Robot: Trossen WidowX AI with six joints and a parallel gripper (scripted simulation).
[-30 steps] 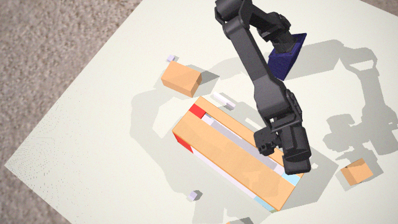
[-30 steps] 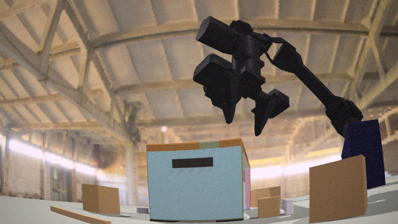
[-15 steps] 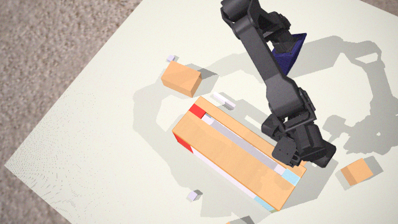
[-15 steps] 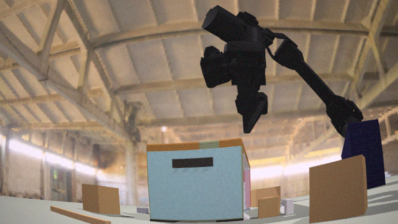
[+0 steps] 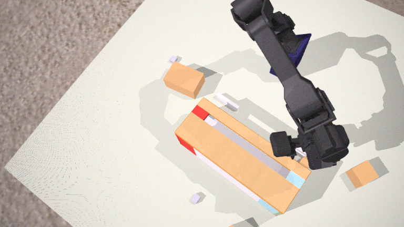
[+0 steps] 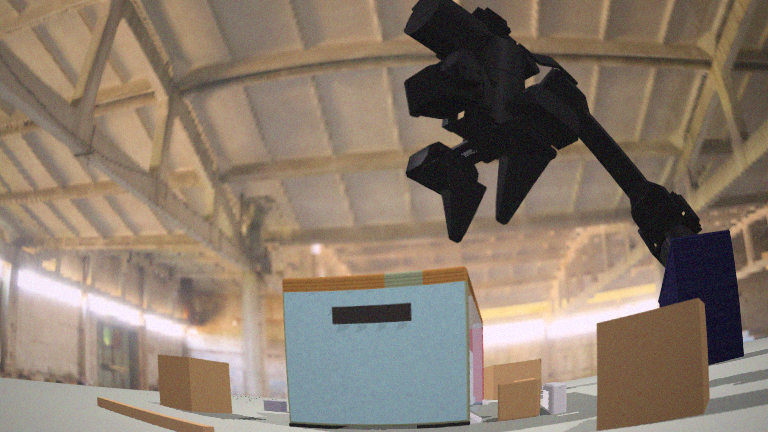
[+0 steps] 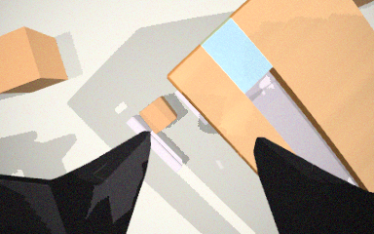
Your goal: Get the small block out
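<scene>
The block lies 30 mm behind my gripper tip, 30 mm to the left of it and 150 mm below it. Also, from my gripper tip: long box 20 mm ahead, 150 mm to the right, 100 mm below.
</scene>
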